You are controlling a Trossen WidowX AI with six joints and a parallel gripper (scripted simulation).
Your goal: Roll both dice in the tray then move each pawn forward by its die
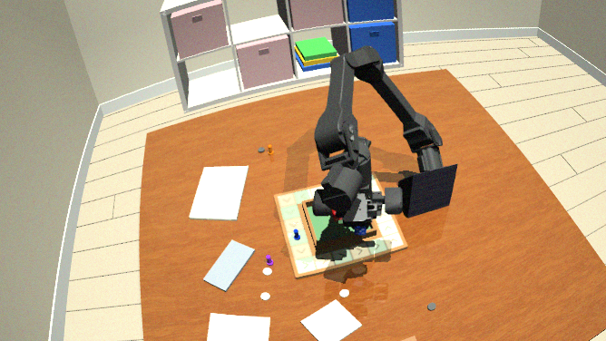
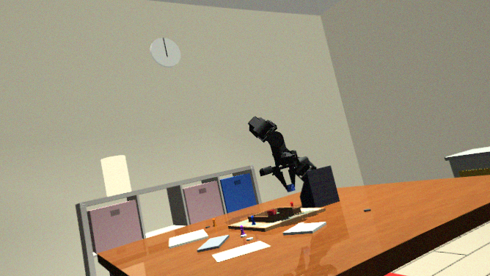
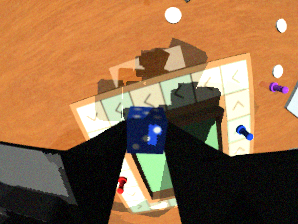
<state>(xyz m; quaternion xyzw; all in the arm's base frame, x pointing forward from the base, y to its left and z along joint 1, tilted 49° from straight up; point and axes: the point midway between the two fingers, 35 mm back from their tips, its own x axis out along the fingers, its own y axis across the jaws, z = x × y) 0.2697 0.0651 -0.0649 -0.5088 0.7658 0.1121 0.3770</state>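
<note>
My gripper tip is 130 mm to the left of the red pawn, 110 mm past it and 90 mm above it. Also, from my gripper tip: green tray 120 mm to the right, 110 mm below; purple pawn 210 mm ahead, 100 mm below, 70 mm to the right; blue pawn 120 mm ahead, 110 mm to the right, 90 mm below.
</note>
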